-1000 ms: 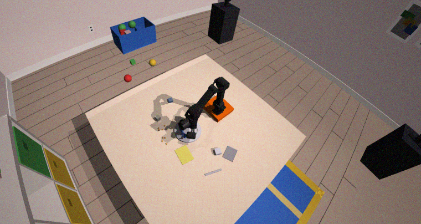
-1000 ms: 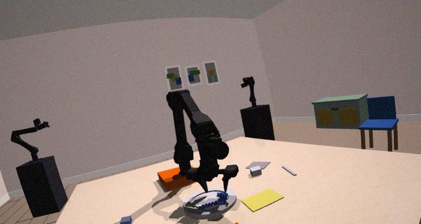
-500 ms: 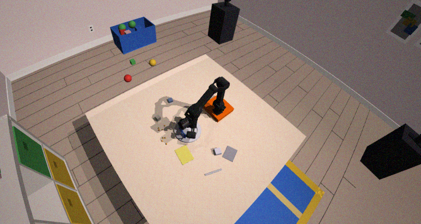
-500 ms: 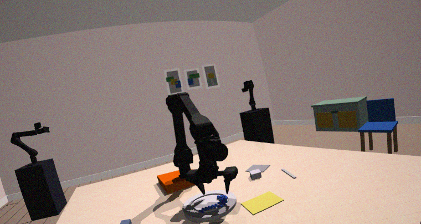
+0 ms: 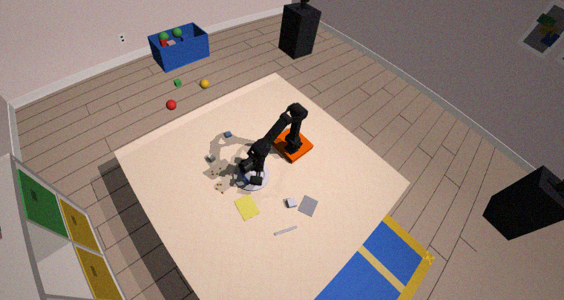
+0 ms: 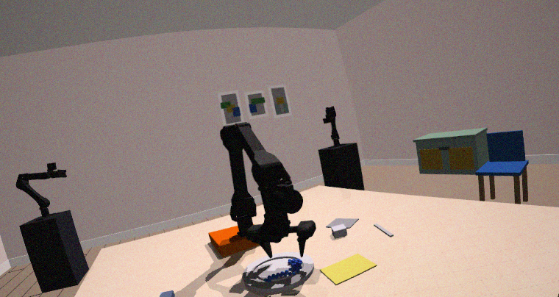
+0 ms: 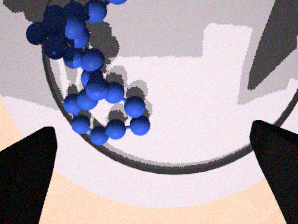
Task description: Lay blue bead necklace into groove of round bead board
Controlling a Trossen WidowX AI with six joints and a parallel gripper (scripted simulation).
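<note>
My gripper tip is now 10 mm short of the round bead board, 40 mm to the left of it and 20 mm above it. Round my gripper tip: yellow sheet: 140 mm ahead, 110 mm to the left, 30 mm below; then small grey block: 60 mm behind, 230 mm to the left, 20 mm below; then pale cube: 150 mm ahead, 250 mm to the right, 10 mm below.
</note>
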